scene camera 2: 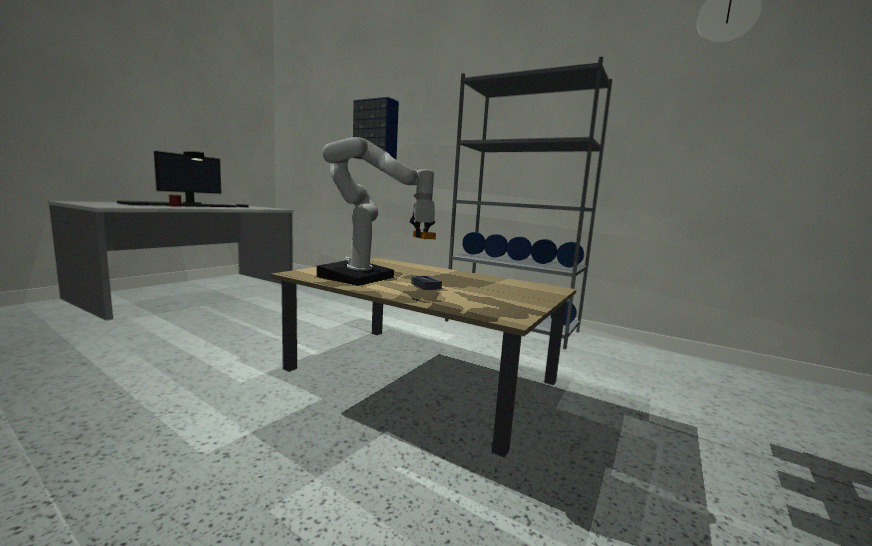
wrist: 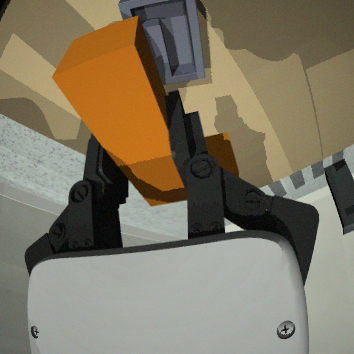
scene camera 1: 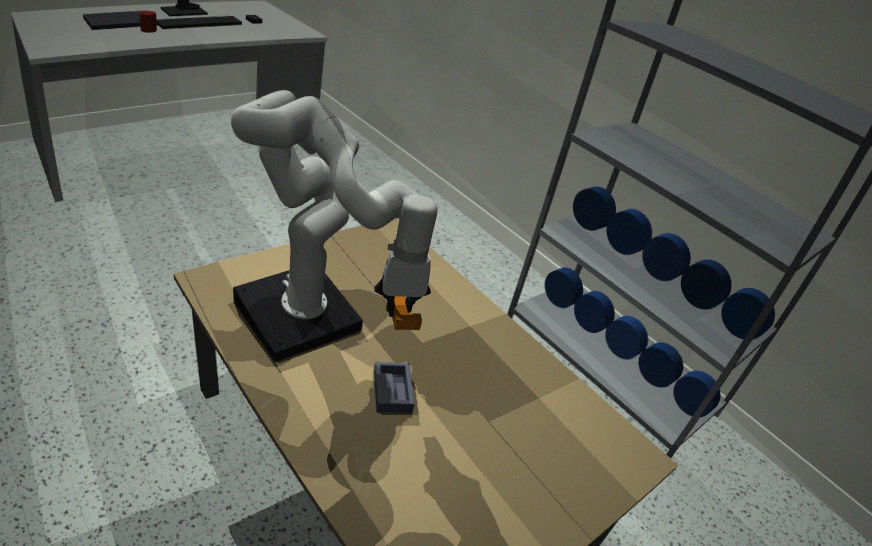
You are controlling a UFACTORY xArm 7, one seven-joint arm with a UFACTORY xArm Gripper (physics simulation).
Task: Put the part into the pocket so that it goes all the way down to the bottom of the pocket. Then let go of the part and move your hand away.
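The orange part is an angular block with a leg sticking out to one side. My gripper is shut on it and holds it well above the table, clear of the pocket. The pocket is a recess in a grey-blue block that lies on the table, forward of the gripper in scene camera 1. Its inside shows no part in it. In the wrist view the orange part hides some of the block's left side.
The wooden table bears the arm's black base plate behind the pocket block. A metal shelf rack with blue discs stands beyond the table's right side. A desk stands at the back left.
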